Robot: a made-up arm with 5 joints. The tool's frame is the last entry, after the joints. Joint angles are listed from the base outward. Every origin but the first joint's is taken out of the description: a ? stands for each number. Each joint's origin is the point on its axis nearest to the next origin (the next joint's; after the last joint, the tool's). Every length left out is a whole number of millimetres.
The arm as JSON. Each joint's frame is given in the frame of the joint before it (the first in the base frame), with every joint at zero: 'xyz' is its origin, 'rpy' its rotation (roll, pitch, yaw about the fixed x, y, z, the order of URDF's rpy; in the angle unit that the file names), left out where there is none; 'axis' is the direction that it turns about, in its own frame. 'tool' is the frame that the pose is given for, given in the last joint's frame.
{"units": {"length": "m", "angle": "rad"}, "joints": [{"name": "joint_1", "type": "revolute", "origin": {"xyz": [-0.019, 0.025, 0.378]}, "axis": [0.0, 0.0, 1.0]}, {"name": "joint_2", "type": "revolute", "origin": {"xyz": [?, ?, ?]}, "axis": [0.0, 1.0, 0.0]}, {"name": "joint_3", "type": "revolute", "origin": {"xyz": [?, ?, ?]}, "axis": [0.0, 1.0, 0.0]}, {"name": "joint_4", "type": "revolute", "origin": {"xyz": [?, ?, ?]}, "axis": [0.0, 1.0, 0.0]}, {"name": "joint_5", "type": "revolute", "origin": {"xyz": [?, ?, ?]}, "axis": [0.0, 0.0, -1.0]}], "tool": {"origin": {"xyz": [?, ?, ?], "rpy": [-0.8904, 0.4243, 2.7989]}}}
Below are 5 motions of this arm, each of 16 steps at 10 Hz.
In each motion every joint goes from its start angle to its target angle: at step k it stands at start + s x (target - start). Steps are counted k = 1, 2, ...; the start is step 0. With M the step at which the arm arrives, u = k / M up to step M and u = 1 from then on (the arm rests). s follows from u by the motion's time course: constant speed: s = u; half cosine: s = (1 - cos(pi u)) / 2; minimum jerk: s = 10 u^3 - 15 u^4 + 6 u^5.
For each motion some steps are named. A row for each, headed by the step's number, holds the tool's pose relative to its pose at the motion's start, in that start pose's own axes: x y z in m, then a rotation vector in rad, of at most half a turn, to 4 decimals.
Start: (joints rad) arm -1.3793 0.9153 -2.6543 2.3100 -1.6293
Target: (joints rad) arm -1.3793 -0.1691 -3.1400 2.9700 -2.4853
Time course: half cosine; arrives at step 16
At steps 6, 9, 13, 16:
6: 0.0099 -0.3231 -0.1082 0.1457 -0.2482 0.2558
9: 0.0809 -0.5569 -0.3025 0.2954 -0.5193 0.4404
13: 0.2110 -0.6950 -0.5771 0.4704 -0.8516 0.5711
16: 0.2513 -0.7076 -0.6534 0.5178 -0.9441 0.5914

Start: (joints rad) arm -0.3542 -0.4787 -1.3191 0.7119 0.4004
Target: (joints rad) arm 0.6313 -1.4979 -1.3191 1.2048 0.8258
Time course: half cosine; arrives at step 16
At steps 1, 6, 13, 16:
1: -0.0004 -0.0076 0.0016 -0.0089 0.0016 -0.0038
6: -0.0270 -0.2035 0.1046 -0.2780 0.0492 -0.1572
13: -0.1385 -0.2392 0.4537 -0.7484 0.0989 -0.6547
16: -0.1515 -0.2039 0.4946 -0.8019 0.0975 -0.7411

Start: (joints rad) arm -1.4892 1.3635 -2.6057 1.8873 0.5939
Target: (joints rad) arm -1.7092 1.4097 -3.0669 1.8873 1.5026
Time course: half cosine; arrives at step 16
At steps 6, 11, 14, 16:
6: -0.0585 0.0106 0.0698 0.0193 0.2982 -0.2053
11: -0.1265 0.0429 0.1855 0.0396 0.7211 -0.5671
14: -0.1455 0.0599 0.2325 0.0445 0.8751 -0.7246
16: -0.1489 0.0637 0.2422 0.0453 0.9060 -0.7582

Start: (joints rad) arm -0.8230 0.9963 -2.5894 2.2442 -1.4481
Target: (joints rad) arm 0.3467 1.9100 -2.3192 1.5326 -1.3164
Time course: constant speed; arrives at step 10
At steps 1, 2, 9, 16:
1: -0.0811 0.0877 -0.0608 -0.0402 -0.1070 -0.0247
2: -0.1497 0.1738 -0.1387 -0.0759 -0.2151 -0.0534
9: -0.1044 0.6694 -0.8308 -0.1741 -0.9885 -0.3380
16: -0.0265 0.7194 -0.8975 -0.1631 -1.0995 -0.3863

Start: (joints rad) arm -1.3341 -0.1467 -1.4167 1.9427 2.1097
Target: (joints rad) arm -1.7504 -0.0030 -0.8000 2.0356 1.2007
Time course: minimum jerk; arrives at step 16
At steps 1, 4, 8, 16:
1: 0.0002 0.0002 -0.0010 0.0009 -0.0005 0.0020
4: 0.0105 0.0118 -0.0443 0.0435 -0.0283 0.0918
8: 0.0335 0.0906 -0.2016 0.2606 -0.2200 0.3917
16: 0.0356 0.2533 -0.3406 0.5956 -0.6363 0.6013

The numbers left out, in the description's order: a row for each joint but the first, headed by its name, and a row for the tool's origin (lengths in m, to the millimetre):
joint_2: 0.026 -0.041 0.0
joint_3: 0.077 0.0 0.385
joint_4: 0.09 0.0 -0.428
joint_5: 0.123 0.0 -0.102
tool: 0.025 -0.003 0.0

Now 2 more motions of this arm.
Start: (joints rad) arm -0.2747 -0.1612 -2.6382 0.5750 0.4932
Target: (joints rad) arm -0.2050 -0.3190 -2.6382 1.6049 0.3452
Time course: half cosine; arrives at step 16
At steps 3, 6, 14, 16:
3: 0.0018 0.0013 -0.0012 0.0427 -0.0562 -0.0229
6: 0.0078 0.0031 0.0004 0.1522 -0.2080 -0.0872
14: 0.0262 -0.0103 0.0443 0.4367 -0.6640 -0.3014
16: 0.0269 -0.0121 0.0484 0.4518 -0.6911 -0.3151

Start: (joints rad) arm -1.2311 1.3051 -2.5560 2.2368 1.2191
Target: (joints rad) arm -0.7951 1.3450 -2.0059 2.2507 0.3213
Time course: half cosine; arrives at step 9
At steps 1, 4, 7, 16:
1: 0.0130 -0.0022 -0.0055 0.0027 -0.0235 0.0327
4: 0.1772 -0.0022 -0.0725 0.0685 -0.3363 0.4157
7: 0.3582 0.0638 -0.1437 0.2288 -0.7502 0.7832
16: 0.3965 0.0899 -0.1589 0.2819 -0.8567 0.8524

